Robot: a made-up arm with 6 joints.
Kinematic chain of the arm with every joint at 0, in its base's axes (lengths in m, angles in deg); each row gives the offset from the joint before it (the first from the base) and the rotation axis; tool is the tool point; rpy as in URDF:
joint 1: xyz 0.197 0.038 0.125 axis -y
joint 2: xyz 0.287 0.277 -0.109 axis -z
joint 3: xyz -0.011 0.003 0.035 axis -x
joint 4: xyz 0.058 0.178 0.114 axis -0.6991 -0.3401 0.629
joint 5: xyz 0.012 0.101 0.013 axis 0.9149 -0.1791 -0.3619
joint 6: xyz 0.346 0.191 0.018 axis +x
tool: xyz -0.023 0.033 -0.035 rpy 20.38 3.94 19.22
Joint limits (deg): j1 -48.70..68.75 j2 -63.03..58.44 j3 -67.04..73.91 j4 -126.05..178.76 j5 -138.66..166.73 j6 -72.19..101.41
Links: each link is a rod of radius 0.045 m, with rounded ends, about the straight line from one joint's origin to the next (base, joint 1, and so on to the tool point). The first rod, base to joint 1, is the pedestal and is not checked.
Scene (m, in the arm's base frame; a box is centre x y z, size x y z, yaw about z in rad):
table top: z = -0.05
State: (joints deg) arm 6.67 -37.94 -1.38 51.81 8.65 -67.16
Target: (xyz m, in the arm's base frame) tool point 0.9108 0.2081 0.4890
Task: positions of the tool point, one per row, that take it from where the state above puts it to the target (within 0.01 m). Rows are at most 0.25 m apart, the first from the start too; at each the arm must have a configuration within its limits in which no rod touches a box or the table.
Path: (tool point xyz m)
1: 0.4791 0.9141 0.1836
2: 0.6512 0.8711 0.2823
3: 0.8014 0.7604 0.3675
4: 0.9042 0.5962 0.4329
5: 0.9427 0.4025 0.4739
6: 0.9108 0.2081 0.4890

